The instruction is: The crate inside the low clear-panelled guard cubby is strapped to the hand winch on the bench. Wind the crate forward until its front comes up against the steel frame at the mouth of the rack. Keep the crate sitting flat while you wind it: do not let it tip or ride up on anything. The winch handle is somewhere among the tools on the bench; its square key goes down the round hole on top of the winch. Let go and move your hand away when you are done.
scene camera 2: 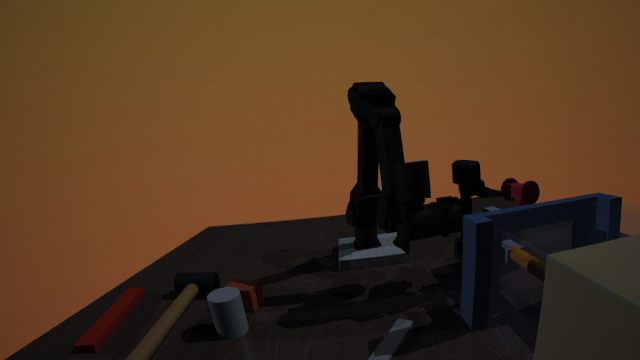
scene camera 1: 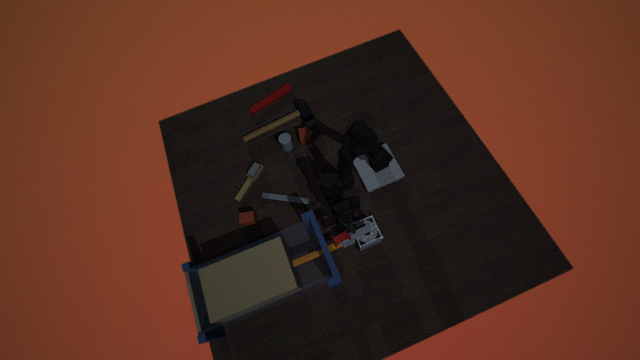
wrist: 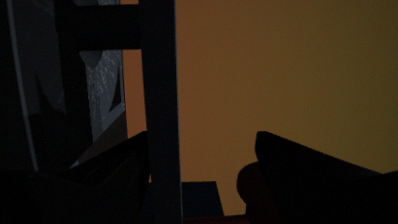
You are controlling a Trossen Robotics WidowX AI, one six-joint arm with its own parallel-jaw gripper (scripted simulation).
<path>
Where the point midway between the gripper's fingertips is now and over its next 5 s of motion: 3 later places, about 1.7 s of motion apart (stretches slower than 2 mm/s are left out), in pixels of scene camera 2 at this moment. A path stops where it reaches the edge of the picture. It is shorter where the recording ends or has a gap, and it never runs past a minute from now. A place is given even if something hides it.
My gripper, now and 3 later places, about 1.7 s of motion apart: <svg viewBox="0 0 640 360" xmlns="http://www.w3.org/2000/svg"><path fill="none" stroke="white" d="M505 206L456 212L560 164L479 193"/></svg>
</path>
